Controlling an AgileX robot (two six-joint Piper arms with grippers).
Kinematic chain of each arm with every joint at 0, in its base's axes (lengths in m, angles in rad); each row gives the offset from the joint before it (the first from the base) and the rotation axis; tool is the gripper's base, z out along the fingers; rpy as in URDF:
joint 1: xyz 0 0 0.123 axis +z
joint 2: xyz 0 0 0 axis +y
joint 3: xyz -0.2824 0 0.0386 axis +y
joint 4: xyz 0.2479 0 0.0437 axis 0.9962 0 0.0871
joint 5: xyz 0 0 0 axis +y
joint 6: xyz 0.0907 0 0.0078 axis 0.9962 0 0.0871
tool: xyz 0 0 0 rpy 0 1.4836 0
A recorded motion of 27 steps. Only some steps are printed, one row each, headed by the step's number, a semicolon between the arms.
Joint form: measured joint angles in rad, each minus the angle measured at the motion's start. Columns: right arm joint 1, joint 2, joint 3, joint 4, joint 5, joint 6; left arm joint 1, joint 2, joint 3, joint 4, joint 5, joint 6.
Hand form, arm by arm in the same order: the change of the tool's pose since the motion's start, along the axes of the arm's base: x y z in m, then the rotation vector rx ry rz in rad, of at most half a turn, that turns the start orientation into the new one. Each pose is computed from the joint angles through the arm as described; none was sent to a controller.
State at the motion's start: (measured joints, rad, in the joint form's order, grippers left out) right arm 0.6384 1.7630 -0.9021 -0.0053 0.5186 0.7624; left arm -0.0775 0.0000 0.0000 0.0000 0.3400 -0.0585
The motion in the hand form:
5: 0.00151 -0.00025 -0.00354 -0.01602 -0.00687 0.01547; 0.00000 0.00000 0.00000 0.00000 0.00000 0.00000
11: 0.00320 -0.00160 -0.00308 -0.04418 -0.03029 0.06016; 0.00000 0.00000 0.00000 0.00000 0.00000 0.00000
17: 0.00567 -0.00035 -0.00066 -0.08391 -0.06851 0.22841; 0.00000 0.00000 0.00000 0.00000 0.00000 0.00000
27: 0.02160 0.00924 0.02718 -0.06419 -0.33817 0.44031; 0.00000 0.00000 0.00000 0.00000 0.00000 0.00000
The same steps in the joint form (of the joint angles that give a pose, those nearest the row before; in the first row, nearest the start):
5: 0.0000 0.0123 -0.0004 -0.0248 -0.0078 0.0022; 0.0000 0.0000 0.0000 0.0000 0.0000 0.0000
11: 0.0000 0.0123 -0.0021 -0.0717 -0.0084 -0.0099; 0.0000 0.0000 0.0000 0.0000 0.0000 0.0000
17: 0.0000 0.0123 -0.0130 -0.0823 -0.0084 -0.1777; 0.0000 0.0000 0.0000 0.0000 0.0000 0.0000
27: 0.0000 -0.0354 -0.0386 -0.1810 -0.1757 -0.3324; 0.0000 0.0000 0.0000 0.0000 0.0000 0.0000

